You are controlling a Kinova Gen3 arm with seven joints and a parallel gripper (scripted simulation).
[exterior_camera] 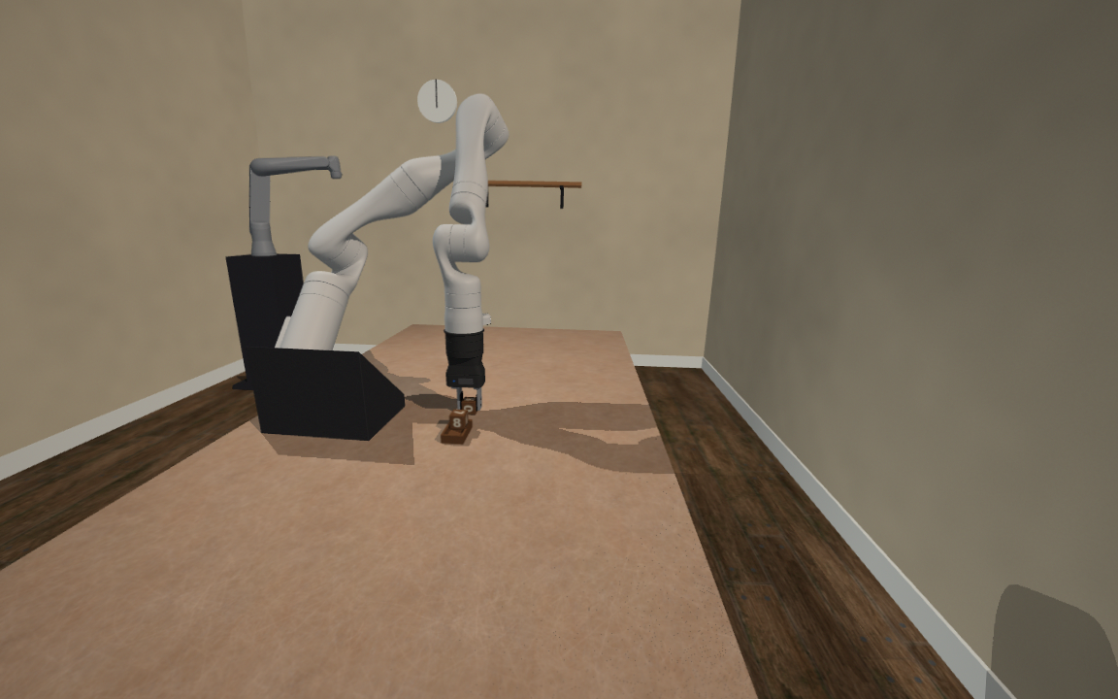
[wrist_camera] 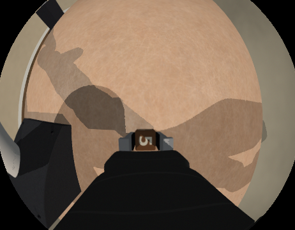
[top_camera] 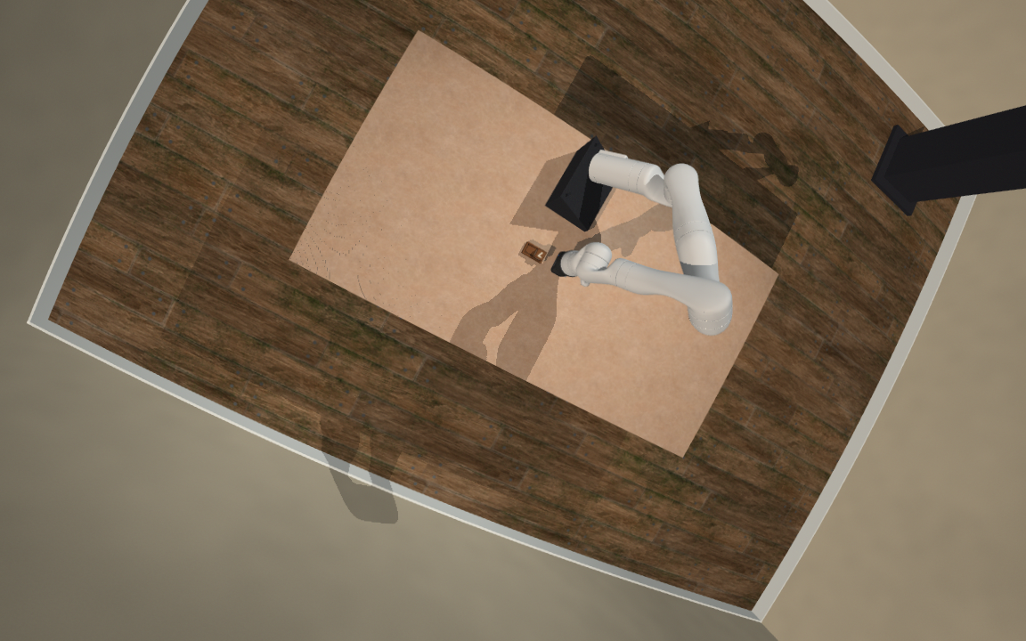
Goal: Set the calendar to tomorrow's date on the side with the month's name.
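Now: the brown cube 1 cm below my hand. Round my hand: dark wooden tray (11 cm to the right, 2 cm below).
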